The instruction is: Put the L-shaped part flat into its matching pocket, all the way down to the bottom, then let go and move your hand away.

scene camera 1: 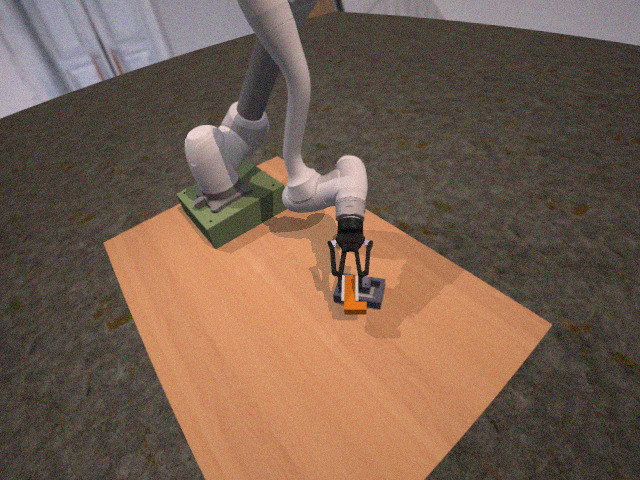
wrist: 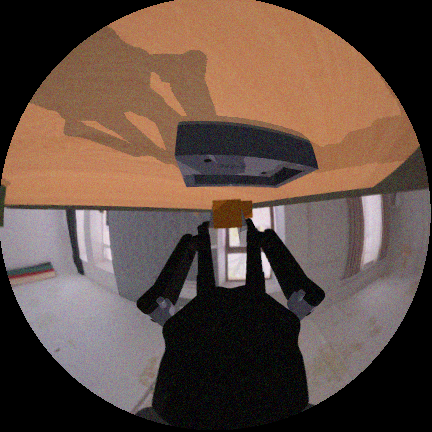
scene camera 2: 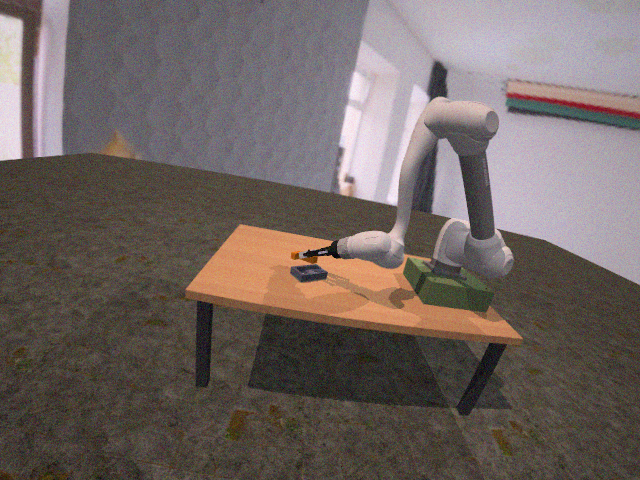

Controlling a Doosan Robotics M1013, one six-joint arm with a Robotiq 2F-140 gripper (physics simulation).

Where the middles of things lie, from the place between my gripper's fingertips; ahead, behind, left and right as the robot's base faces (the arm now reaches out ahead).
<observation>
Right now my hand is 20 mm to the right of the orange L-shaped part (wrist: 226,212) and 10 mm past it. Also, from my hand: pocket block (scene camera 1: 372,291): 70 mm to the left, 50 mm below, 40 mm behind.
</observation>
